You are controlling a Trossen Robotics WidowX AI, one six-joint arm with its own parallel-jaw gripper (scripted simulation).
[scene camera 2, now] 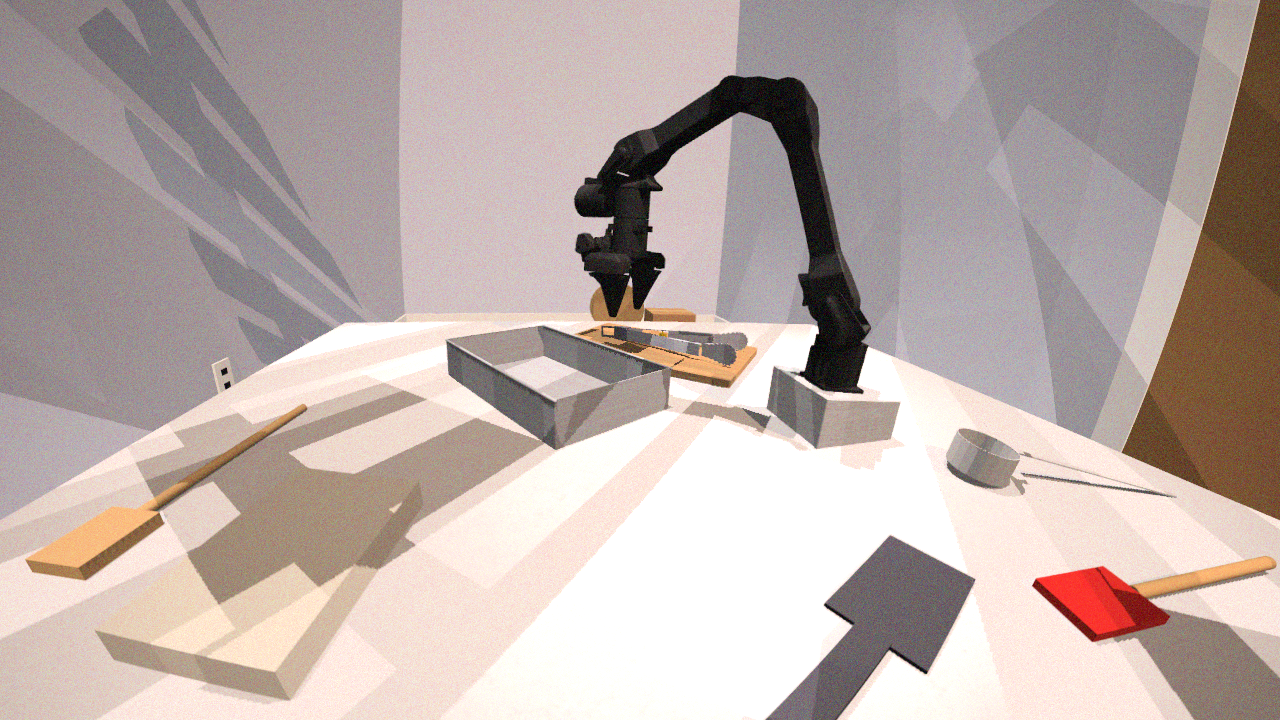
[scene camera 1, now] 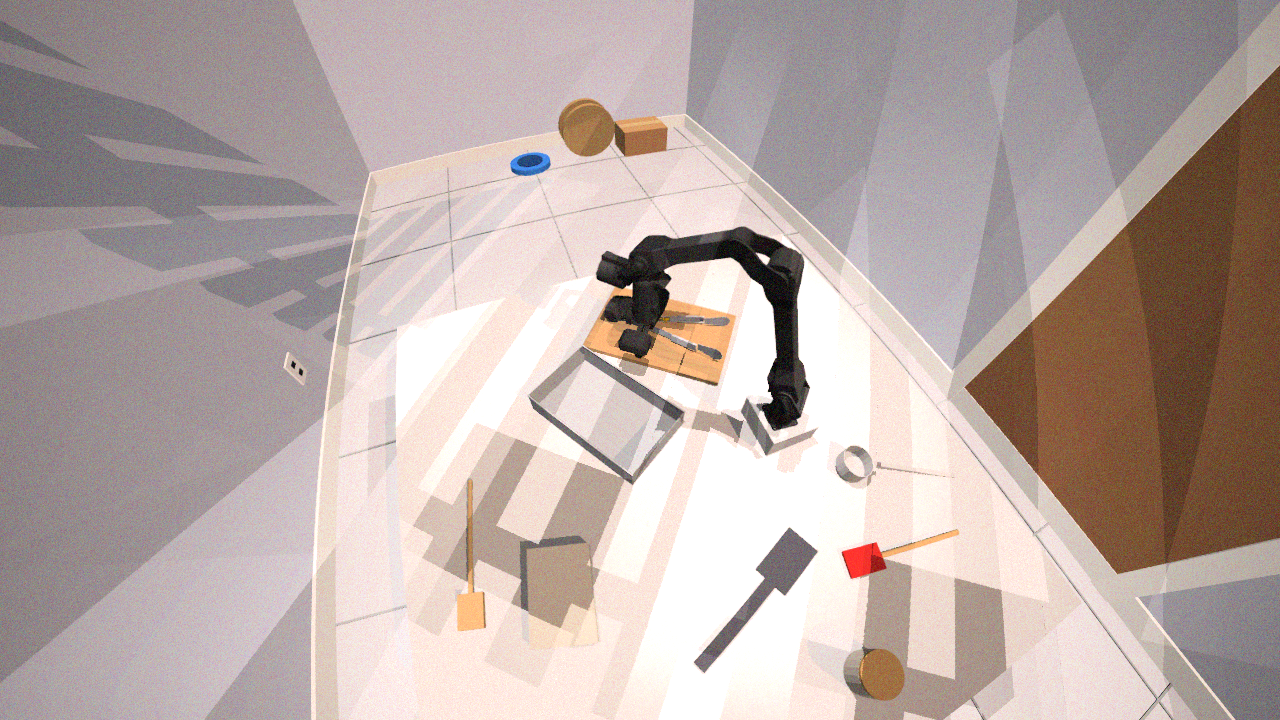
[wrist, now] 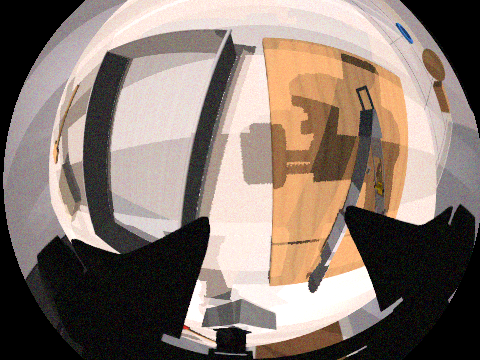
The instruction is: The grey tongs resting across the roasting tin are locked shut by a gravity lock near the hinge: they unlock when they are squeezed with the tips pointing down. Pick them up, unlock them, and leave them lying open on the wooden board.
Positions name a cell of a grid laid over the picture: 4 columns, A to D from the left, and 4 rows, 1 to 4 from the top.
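Observation:
My gripper (scene camera 2: B2) is open, and it holds nothing. I see a wooden spatula (scene camera 2: A4), which scene camera 1 also shows (scene camera 1: B4), and a pale block (scene camera 2: A4). There is a metal pan (scene camera 2: D3), visible to me in scene camera 1 (scene camera 1: C3) as well, and a red spatula (scene camera 2: D4) that I find again in scene camera 1 (scene camera 1: C4). A dark spatula (scene camera 2: C4) is part of the scene too, though the wrist view does not show it, hidden as it is by my gripper.

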